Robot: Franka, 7 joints.
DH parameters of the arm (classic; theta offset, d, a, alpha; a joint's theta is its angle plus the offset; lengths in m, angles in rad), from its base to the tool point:
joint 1: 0 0.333 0 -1.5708
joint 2: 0 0 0 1.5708
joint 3: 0 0.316 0.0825 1.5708
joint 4: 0 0 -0.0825 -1.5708
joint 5: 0 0.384 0 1.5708
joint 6: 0 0 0.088 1.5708
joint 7: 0 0.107 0 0
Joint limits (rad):
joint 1: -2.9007..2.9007
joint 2: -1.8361..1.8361
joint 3: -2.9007..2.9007
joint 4: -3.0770..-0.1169
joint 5: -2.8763..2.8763
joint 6: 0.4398..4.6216
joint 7: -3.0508..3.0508
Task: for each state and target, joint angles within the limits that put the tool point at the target. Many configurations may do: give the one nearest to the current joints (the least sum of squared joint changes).
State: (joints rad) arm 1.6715 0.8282 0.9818 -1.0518 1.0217 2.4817 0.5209
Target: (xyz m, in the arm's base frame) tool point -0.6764 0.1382 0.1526
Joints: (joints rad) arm 2.1286 1.1895 0.9595 -1.6111 1.0157 2.4071 0.5209
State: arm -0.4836 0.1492 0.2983 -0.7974 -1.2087 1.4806 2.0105
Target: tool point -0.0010 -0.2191 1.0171
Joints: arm -0.7187 -0.3256 -0.1077 -0.8624 -1.1774 1.0345 2.0105
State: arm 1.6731 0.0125 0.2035 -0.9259 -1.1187 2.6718 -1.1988
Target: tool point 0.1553 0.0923 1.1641
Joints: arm 1.3941 -0.2260 -0.4464 -0.6515 -1.0953 2.5089 -1.1988
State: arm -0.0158 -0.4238 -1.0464 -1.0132 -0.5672 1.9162 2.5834
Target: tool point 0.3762 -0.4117 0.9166
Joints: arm -0.0268 0.1893 -0.9344 -0.9785 -0.5763 2.1690 2.5834
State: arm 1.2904 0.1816 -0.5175 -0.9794 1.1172 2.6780 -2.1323
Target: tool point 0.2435 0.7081 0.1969
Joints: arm 1.4605 0.9037 -0.2599 -1.4065 1.1249 2.5731 -2.1323
